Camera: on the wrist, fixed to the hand. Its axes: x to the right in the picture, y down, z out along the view.
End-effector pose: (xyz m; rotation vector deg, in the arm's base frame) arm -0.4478 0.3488 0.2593 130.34 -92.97 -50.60
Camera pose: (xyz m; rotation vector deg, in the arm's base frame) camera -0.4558 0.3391 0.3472 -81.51 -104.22 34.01
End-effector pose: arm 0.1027 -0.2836 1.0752 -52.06 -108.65 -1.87
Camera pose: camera 0.1915 -0.2852 1.0723 -127.48 84.21 74.15
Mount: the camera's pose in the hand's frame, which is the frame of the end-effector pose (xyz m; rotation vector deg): -0.0233 0.0532 -0.0672 0.69 -24.39 -170.46
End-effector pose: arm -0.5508 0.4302 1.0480 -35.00 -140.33 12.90
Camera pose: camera -0.4746 0.4672 1.0746 -160.91 58.78 44.88
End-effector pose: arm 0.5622 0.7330 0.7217 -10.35 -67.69 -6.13
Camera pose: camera 0.6240 0.7717 0.6709 -92.89 41.09 138.51
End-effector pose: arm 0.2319 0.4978 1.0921 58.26 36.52 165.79
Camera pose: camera 0.2165 0.4207 1.0508 -5.65 39.46 1.37
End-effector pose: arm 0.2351 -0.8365 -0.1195 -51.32 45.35 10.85
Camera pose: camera 0.1581 -0.8501 -0.1616 -60.96 -81.18 -119.95
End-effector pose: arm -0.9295 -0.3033 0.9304 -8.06 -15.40 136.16
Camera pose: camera -0.9358 -0.3469 0.8533 27.23 -12.81 -33.98
